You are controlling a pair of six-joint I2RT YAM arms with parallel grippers.
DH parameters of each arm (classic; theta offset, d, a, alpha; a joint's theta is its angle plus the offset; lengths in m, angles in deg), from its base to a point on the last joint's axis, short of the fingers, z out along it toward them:
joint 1: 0 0.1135 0.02 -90
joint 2: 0 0 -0.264 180
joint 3: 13.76 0 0.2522 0
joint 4: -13.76 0 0.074 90
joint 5: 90 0 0 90
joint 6: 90 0.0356 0 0
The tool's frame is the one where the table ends.
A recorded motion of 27 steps. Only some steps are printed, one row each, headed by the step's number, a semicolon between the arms.
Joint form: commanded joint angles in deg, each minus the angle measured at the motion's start. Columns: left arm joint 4, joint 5, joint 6, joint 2, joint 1, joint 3; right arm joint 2, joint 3, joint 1, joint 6, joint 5, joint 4.
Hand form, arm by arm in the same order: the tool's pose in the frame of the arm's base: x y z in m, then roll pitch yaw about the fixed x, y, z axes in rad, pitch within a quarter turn. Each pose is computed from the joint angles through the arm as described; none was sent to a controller.
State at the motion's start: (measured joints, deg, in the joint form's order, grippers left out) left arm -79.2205 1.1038 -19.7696 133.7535 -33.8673 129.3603; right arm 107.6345 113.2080 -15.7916 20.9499 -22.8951 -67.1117
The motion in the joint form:
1: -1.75 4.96 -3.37 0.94 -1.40 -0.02; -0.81 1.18 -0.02 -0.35 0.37 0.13
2: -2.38 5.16 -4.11 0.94 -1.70 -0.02; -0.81 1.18 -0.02 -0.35 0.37 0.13
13: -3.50 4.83 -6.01 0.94 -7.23 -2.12; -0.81 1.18 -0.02 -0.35 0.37 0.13
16: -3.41 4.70 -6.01 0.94 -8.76 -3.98; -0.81 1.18 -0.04 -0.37 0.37 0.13
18: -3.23 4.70 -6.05 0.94 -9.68 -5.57; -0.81 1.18 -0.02 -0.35 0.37 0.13
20: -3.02 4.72 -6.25 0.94 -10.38 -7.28; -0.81 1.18 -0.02 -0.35 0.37 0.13
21: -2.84 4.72 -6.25 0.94 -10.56 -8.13; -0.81 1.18 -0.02 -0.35 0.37 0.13
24: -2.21 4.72 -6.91 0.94 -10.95 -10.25; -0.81 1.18 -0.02 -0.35 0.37 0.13
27: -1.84 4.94 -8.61 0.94 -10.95 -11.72; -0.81 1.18 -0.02 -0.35 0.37 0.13
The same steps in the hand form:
1: 0.3752 -0.2699 0.2289 -3.0191 0.0175 2.9276; 0.3748 -0.0920 0.3659 2.5914 0.3685 2.5098
2: 0.3727 -0.2713 0.2288 -3.0202 0.0045 2.9350; 0.3748 -0.0920 0.3659 2.5914 0.3685 2.5098
13: 0.3412 -0.3025 0.2195 -3.0496 -0.0477 2.8722; 0.3748 -0.0920 0.3659 2.5914 0.3685 2.5098
16: 0.3312 -0.3097 0.2114 -3.0651 -0.0746 2.8464; 0.3748 -0.0921 0.3659 2.5916 0.3687 2.5098
18: 0.3245 -0.3134 0.2045 -3.0758 -0.0968 2.8320; 0.3748 -0.0920 0.3659 2.5914 0.3685 2.5098
20: 0.3188 -0.3156 0.1972 -3.0874 -0.1207 2.8245; 0.3748 -0.0920 0.3659 2.5914 0.3685 2.5098
21: 0.3169 -0.3157 0.1936 -3.0926 -0.1312 2.8220; 0.3748 -0.0920 0.3659 2.5914 0.3685 2.5098
24: 0.3127 -0.3158 0.1846 -3.1060 -0.1549 2.8285; 0.3748 -0.0920 0.3659 2.5914 0.3685 2.5098
27: 0.3109 -0.3142 0.1784 -3.1166 -0.1746 2.8600; 0.3748 -0.0920 0.3659 2.5914 0.3685 2.5098

